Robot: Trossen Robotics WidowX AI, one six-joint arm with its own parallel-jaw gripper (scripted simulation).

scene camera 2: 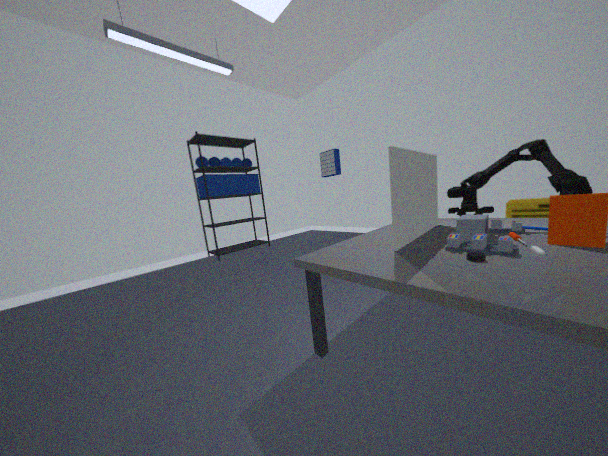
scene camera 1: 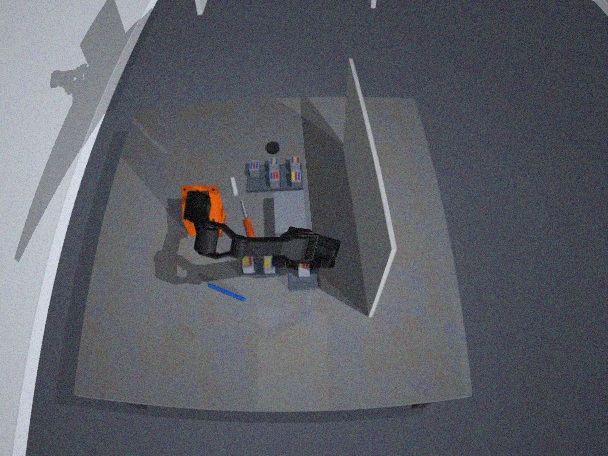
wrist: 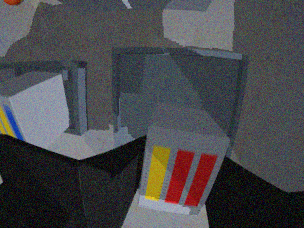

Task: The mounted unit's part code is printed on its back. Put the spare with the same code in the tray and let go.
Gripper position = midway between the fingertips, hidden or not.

My gripper [wrist: 175,146] holds a grey spare block. I also see a tall grey panel [scene camera 1: 376,241].
The tall grey panel also shows in scene camera 2 [scene camera 2: 413,175].
